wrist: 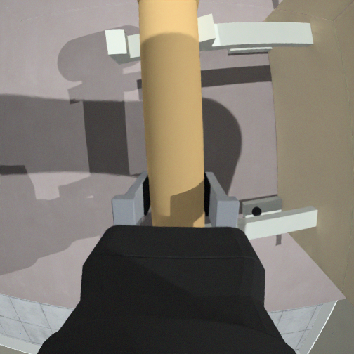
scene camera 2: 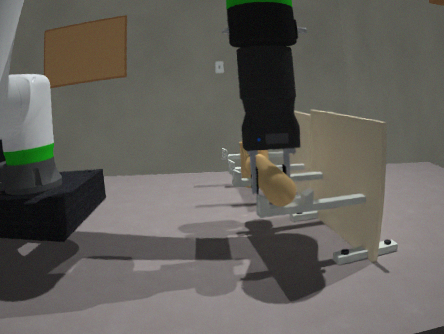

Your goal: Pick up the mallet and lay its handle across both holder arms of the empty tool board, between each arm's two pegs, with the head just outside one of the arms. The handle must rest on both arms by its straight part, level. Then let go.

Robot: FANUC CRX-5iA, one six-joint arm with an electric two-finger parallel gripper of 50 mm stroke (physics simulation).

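Frame: origin at the arm's base, x back, y left, z down, level; millimetres.
Seen in the pictures: arm's base, link origin: (scene camera 2: 33,186).
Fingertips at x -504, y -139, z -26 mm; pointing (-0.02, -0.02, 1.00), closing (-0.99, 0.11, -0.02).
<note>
Offsets run from my fingertips to a thing's top centre. "spot": to the spot under its first point.
The mallet @(dx +8, dy +44, dz -54 mm) (scene camera 2: 279,189) (wrist: 172,110) is tan wood. My gripper (scene camera 2: 270,180) (wrist: 177,184) is shut on its handle. The rounded handle end points toward the scene camera; the head @(dx +26, dy +151, dz -50 mm) (scene camera 2: 245,162) is at the far side, partly hidden by the gripper. The near tool board (scene camera 2: 350,170) (wrist: 310,125) has a near holder arm (scene camera 2: 342,201) (wrist: 287,223) and a far holder arm (scene camera 2: 312,176) (wrist: 265,35). The handle crosses above the far arm between its two pegs in the wrist view. In the scene view its end overlaps the near arm's peg region; whether it touches is unclear.
A second board @(spot: dx -79, dy +286, dz -54 mm) (scene camera 2: 303,130) with pale arms stands behind the near one, partly hidden. White feet @(spot: dx -142, dy -51, dz +86 mm) (scene camera 2: 365,252) (wrist: 262,206) with black bolts support the near board. The robot's white base joint (scene camera 2: 30,110) stands on a black block (scene camera 2: 82,200) at the left.
</note>
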